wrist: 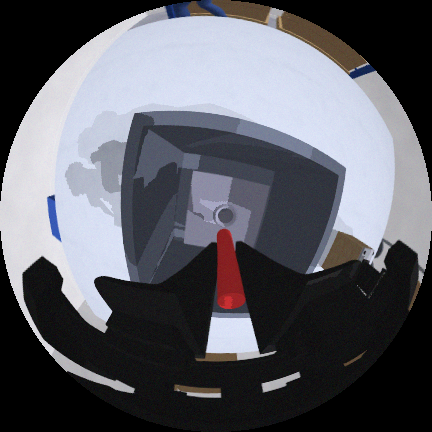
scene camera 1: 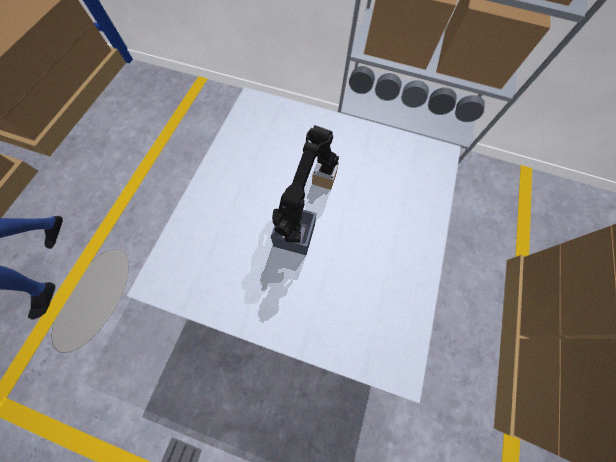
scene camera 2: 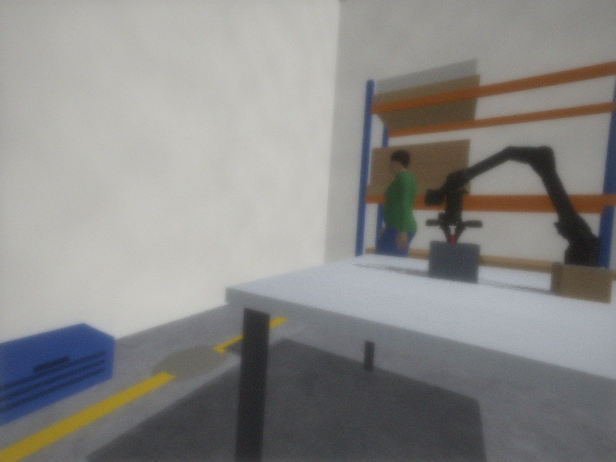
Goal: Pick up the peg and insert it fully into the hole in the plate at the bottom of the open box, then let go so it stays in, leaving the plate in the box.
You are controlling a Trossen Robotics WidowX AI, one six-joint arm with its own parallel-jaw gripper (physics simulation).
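Places are measured from the arm's base along level axes (x ahead, y left, z up), in centimetres.
Pixels of known places: gripper, fingertip midpoint: (wrist: 225,247) (scene camera 1: 294,226); arm's base, link origin: (wrist: 359,271) (scene camera 1: 327,168) (scene camera 2: 581,265).
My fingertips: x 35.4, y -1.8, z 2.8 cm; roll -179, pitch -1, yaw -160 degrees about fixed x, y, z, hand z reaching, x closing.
For each thing: its middle in the pictures, then the offset to it from my fingertips. Level surfaces: height alone.
- dark grey open box, body centre: (wrist: 225,218) (scene camera 2: 451,260) (scene camera 1: 294,230) dx -0.4, dy -0.4, dz -5.8 cm
- pale square plate, body centre: (wrist: 223,210) dx -0.4, dy -0.4, dz -9.2 cm
- red peg, body centre: (wrist: 226,257) (scene camera 2: 452,244) dx -0.2, dy +0.7, dz +0.4 cm
- white table, surface height: dz -12.6 cm
The dark grey open box (scene camera 1: 291,244) (scene camera 2: 454,262) (wrist: 325,210) stands on the white table. The pale square plate (wrist: 207,185) lies at its bottom, with a round raised hole (wrist: 225,215) near the plate's middle. My gripper (wrist: 225,247) (scene camera 2: 452,240) is shut on the red peg (wrist: 229,270) (scene camera 2: 452,235) and holds it upright at the box's opening, its lower end hidden behind the box wall in scene camera 2. In the wrist view the peg's far end shows just below the hole. The peg cannot be made out in scene camera 1.
A brown block (scene camera 1: 323,180) (scene camera 2: 582,282) (wrist: 344,250) stands at the arm's base on the white table (scene camera 1: 370,280) (scene camera 2: 350,295). The box walls stand around the plate. A person in green (scene camera 2: 400,200) and a shelf rack (scene camera 2: 366,165) are behind the table.
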